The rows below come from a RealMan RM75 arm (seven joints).
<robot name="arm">
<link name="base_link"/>
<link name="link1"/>
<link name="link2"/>
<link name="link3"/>
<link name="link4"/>
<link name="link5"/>
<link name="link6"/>
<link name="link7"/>
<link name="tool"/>
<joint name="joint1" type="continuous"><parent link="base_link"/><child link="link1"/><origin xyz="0 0 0.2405" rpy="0 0 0"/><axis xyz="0 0 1"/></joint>
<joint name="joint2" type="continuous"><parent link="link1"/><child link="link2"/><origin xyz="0 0 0" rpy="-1.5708 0 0"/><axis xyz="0 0 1"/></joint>
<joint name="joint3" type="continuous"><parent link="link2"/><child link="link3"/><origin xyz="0 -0.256 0" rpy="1.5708 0 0"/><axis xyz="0 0 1"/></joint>
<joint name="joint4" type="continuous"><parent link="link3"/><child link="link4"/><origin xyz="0 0 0" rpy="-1.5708 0 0"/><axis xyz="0 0 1"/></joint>
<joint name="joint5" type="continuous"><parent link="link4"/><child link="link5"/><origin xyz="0 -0.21 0" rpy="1.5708 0 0"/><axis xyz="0 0 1"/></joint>
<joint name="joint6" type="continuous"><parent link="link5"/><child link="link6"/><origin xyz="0 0 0" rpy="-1.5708 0 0"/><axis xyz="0 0 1"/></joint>
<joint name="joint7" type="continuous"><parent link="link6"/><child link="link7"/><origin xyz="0 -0.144 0" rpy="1.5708 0 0"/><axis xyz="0 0 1"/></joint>
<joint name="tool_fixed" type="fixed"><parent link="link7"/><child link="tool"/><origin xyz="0 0 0" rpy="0 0 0"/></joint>
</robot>
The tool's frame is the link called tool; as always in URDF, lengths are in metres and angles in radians. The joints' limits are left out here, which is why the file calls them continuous.
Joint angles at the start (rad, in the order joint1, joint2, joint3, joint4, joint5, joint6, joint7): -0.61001, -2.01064, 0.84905, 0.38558, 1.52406, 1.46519, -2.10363
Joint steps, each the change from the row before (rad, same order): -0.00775, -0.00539, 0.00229, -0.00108, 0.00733, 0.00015, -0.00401; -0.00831, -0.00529, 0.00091, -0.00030, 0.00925, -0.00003, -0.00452; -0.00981, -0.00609, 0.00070, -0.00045, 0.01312, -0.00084, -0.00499; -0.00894, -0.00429, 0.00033, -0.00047, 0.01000, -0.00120, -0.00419; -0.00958, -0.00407, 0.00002, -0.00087, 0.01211, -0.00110, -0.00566; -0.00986, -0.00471, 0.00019, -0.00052, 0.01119, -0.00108, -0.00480; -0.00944, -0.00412, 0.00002, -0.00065, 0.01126, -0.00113, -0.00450; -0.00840, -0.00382, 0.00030, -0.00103, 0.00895, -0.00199, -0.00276; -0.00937, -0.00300, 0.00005, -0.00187, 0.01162, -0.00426, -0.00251; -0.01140, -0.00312, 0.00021, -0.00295, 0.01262, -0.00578, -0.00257; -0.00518, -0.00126, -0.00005, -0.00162, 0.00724, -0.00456, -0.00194; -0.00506, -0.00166, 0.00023, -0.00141, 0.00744, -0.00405, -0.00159
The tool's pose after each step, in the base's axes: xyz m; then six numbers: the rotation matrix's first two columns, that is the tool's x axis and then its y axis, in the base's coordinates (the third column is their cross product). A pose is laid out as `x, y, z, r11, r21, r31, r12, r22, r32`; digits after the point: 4 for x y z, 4 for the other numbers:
-0.2296, 0.3616, -0.0025, 0.0341, 0.8135, 0.5805, 0.8021, -0.3688, 0.4697
-0.2262, 0.3619, -0.0058, 0.0407, 0.8203, 0.5705, 0.8001, -0.3687, 0.4731
-0.2223, 0.3623, -0.0097, 0.0497, 0.8283, 0.5581, 0.7989, -0.3683, 0.4755
-0.2191, 0.3629, -0.0126, 0.0573, 0.8340, 0.5489, 0.7979, -0.3686, 0.4769
-0.2158, 0.3635, -0.0156, 0.0652, 0.8406, 0.5378, 0.7976, -0.3678, 0.4781
-0.2121, 0.3640, -0.0187, 0.0738, 0.8465, 0.5273, 0.7966, -0.3681, 0.4795
-0.2088, 0.3646, -0.0216, 0.0824, 0.8519, 0.5172, 0.7960, -0.3685, 0.4802
-0.2059, 0.3651, -0.0242, 0.0899, 0.8559, 0.5092, 0.7956, -0.3693, 0.4802
-0.2033, 0.3659, -0.0269, 0.0990, 0.8599, 0.5008, 0.7973, -0.3697, 0.4772
-0.2002, 0.3669, -0.0299, 0.1092, 0.8639, 0.4917, 0.7993, -0.3704, 0.4733
-0.1992, 0.3675, -0.0314, 0.1133, 0.8660, 0.4871, 0.8018, -0.3692, 0.4700
-0.1980, 0.3679, -0.0331, 0.1180, 0.8681, 0.4821, 0.8039, -0.3685, 0.4668

